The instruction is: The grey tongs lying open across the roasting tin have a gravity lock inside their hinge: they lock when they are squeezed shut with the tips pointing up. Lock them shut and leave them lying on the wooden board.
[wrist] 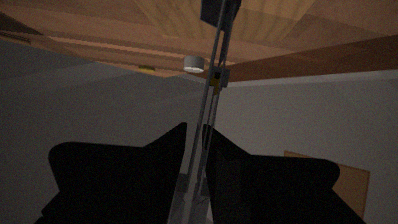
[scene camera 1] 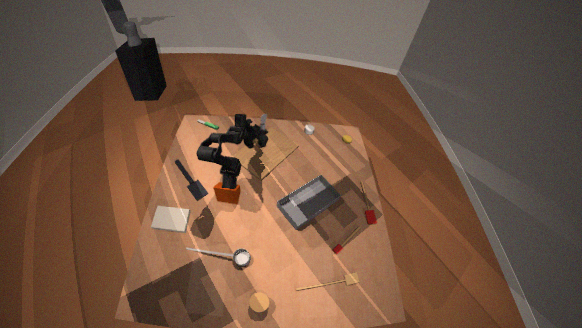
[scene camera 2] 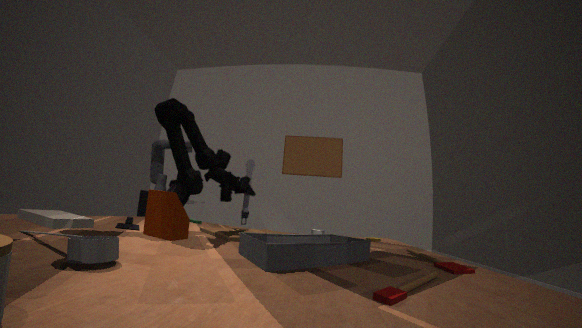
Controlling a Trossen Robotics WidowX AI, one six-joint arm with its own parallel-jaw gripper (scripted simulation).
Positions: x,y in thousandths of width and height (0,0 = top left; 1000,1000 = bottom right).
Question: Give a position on a grey roasting tin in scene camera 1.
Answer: At 515,633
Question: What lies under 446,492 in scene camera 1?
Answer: A wooden board.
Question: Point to a grey roasting tin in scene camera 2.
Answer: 466,770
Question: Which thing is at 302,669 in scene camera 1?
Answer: A white block.
